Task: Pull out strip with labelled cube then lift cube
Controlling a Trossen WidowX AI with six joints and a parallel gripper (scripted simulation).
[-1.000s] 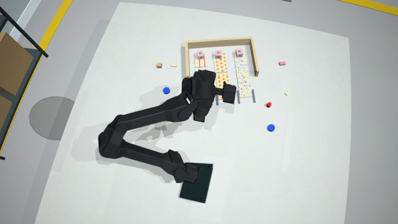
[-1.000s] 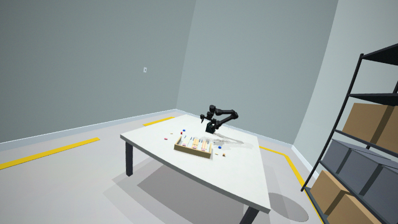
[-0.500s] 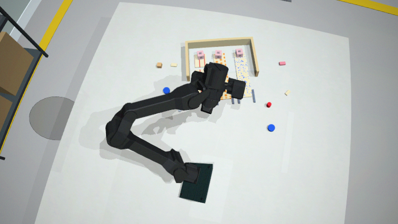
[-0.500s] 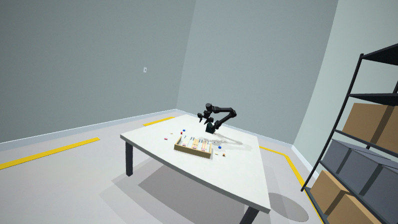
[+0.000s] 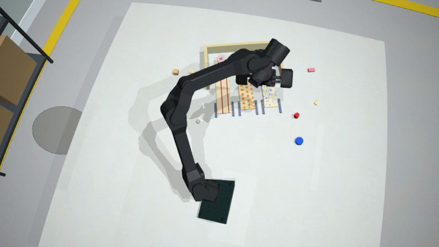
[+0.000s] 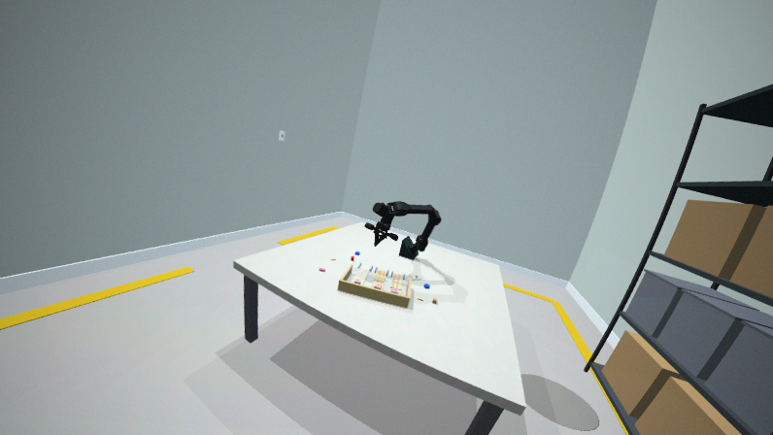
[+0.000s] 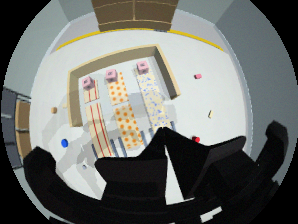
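My gripper tip is now 50 mm past the red peg, 150 mm to the left of it and 140 mm above it. Also, from my gripper tip: tan block 40 mm ahead, 380 mm to the left, 150 mm below; then pink block 180 mm ahead, 190 mm to the right, 150 mm below.
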